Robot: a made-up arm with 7 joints. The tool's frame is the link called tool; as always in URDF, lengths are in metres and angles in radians.
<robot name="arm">
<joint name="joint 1" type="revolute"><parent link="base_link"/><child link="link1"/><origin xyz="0 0 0" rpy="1.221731 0 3.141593"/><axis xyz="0 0 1"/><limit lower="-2.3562" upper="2.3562"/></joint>
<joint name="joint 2" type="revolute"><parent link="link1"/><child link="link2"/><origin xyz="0 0 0" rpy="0 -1.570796 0"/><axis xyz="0 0 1"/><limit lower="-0.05" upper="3.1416"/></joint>
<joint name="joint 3" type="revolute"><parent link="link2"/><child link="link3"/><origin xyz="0 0 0" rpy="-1.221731 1.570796 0"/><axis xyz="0 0 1"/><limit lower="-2.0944" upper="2.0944"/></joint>
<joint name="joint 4" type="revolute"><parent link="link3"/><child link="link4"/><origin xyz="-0.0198 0 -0.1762" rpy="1.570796 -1.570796 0"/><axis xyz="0 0 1"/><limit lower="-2.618" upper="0.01"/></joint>
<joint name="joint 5" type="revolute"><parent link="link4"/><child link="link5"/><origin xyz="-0.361 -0.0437 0" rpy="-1.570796 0 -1.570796"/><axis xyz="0 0 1"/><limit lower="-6.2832" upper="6.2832"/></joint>
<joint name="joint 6" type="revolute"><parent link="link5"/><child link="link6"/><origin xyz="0 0 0" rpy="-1.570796 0 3.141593"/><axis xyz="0 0 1"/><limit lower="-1.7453" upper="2.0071"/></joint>
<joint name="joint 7" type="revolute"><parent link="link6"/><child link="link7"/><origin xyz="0 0 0" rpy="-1.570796 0 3.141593"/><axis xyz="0 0 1"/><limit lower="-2.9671" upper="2.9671"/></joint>
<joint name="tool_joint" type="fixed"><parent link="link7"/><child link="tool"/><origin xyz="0 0 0" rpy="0 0 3.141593"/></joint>
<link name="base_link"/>
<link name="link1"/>
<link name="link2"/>
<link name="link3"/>
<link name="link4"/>
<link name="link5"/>
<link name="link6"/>
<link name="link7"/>
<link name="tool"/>
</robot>
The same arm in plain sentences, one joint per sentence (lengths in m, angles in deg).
The arm has seven revolute joints in a row. What follows holds with every joint at zero, and every direction is one of the base frame's. The first joint sits at the same point as the base frame's origin and turns about the direction (0, 0.9397, 0.342), from -135.00 to 135.00 deg. The second joint sits at the same point as the first joint and turns about +x, from -2.86 to 180.00 deg. The third joint sits at the same point as the second joint and turns about +z, from -120.00 to 120.00 deg. The fourth joint sits 0.0198 m along +x and 0.1762 m along -z from the third joint and turns about +y, from -150.00 to 0.57 deg. The fifth joint sits 0.0437 m along -x and 0.3610 m along -z from the fourth joint and turns about +z, from -360.00 to 360.00 deg. The sixth joint sits at the same point as the fifth joint and turns about +y, from -100.00 to 115.00 deg. The seventh joint sits at the same point as the sixth joint and turns about +z, from -170.00 to 170.00 deg. The tool frame, which is the frame that the pose is given for, sits at the same point as the seventh joint; its axes are the base frame's turned by roll 0.00, pitch 0.00 and yaw 0.00 deg (as in URDF: about the fixed x, then y, then z).
